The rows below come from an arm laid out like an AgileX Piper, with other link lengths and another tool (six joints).
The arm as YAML. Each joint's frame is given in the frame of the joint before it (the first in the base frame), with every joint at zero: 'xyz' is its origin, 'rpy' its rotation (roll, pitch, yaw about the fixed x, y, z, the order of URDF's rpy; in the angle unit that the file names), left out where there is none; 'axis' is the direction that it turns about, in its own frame. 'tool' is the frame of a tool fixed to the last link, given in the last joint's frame.
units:
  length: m
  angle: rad
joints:
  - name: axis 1
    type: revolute
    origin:
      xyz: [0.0, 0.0, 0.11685]
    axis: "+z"
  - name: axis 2
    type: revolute
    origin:
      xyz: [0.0, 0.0, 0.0]
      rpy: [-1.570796, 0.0, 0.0]
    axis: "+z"
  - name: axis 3
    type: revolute
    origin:
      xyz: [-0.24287, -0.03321, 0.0]
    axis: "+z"
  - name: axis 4
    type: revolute
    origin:
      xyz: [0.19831, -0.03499, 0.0]
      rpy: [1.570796, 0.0, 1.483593]
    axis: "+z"
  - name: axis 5
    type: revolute
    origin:
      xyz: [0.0, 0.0, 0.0]
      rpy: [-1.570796, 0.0, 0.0]
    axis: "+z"
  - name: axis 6
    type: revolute
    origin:
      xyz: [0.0, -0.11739, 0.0]
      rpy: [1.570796, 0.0, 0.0]
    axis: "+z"
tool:
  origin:
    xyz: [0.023, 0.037, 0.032]
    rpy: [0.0, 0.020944, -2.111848]
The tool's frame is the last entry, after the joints.
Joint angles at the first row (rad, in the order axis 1, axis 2, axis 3, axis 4, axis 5, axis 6):
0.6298 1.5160 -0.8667 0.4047 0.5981 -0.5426
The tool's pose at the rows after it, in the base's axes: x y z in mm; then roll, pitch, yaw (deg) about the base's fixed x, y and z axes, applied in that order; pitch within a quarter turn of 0, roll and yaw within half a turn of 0:
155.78 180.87 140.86 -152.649 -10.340 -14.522
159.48 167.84 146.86 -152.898 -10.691 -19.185
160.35 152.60 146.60 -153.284 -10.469 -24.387
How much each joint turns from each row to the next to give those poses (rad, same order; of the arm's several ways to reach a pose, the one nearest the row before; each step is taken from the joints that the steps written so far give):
-0.0291 -0.0377 -0.0149 -0.0621 0.0287 0.0836
-0.0465 -0.0477 0.0143 -0.0484 0.0202 0.0731
-0.0549 -0.0463 0.0442 -0.0301 0.0002 0.0579

